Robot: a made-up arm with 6 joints.
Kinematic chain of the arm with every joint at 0, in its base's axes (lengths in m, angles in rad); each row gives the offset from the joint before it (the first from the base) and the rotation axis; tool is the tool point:
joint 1: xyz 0 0 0.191 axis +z
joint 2: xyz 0 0 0 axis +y
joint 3: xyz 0 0 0.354 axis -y
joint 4: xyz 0 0 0 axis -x
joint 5: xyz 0.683 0 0 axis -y
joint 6: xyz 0 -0.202 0 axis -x
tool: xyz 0 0 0
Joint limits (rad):
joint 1: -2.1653..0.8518
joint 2: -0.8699..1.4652
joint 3: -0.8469..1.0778
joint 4: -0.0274..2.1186
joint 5: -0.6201..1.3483
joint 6: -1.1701..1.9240
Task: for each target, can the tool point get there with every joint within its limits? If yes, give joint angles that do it. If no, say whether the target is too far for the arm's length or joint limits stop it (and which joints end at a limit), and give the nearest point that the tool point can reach.
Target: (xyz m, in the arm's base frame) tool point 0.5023 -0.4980 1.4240
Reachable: no: too far | nearest point 0.3750 -0.3718 1.1115 | short by 0.360 m
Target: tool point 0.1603 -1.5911 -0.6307
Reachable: no: too far | nearest point 0.0941 -0.9339 -0.1757 | short by 0.802 m
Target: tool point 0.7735 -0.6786 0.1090
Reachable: yes | joints -0.7166 1.2884 0.7444 1.5528 0.5040 0.5908
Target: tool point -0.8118 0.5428 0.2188
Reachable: no: joint limits stop it (at a limit: joint 2, joint 3) | nearest point -0.5900 0.3945 0.9800 | short by 0.807 m
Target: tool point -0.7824 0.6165 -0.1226
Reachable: no: joint limits stop it (at a limit: joint 2, joint 3, joint 4) | nearest point -0.1818 0.1433 -0.2717 | short by 0.779 m
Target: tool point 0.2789 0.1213 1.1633
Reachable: yes | joints 0.3559 -0.1264 0.6467 1.6526 0.3384 0.1656
